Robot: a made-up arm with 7 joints.
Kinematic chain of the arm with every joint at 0, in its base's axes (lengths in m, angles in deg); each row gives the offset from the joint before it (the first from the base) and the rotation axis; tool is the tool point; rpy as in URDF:
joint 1: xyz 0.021 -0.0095 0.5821 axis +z
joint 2: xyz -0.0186 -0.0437 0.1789 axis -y
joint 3: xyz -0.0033 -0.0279 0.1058 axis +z
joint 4: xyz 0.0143 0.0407 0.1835 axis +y
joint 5: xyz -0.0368 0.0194 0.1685 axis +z
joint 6: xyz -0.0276 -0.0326 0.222 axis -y
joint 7: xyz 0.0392 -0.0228 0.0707 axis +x
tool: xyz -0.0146 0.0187 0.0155 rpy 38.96 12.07 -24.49
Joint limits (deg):
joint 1: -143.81..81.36
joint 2: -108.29..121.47
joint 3: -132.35..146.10
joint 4: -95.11..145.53
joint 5: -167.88..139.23
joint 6: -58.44..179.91
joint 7: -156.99..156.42
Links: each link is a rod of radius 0.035 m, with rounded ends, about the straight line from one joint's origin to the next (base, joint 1, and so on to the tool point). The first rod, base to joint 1, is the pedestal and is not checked.
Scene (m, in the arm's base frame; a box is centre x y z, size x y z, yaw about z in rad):
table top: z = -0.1
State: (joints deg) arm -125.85 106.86 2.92 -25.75 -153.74 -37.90 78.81
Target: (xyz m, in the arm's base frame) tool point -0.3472 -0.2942 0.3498
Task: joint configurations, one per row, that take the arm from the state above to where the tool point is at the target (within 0.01 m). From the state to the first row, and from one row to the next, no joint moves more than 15 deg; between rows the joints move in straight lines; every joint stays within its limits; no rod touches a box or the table.
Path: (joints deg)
1: -112.68 108.95 11.64 -32.38 -152.30 -36.87 78.44
2: -99.50 111.03 20.37 -39.02 -150.87 -35.85 78.07
3: -86.33 113.12 29.09 -45.65 -149.43 -34.82 77.69
4: -73.16 115.21 37.81 -52.28 -147.99 -33.80 77.32
5: -59.99 117.30 46.54 -58.92 -146.55 -32.77 76.95
6: -46.81 119.38 55.26 -65.55 -145.12 -31.75 76.58
7: -33.64 121.47 63.98 -72.18 -143.68 -30.72 76.21

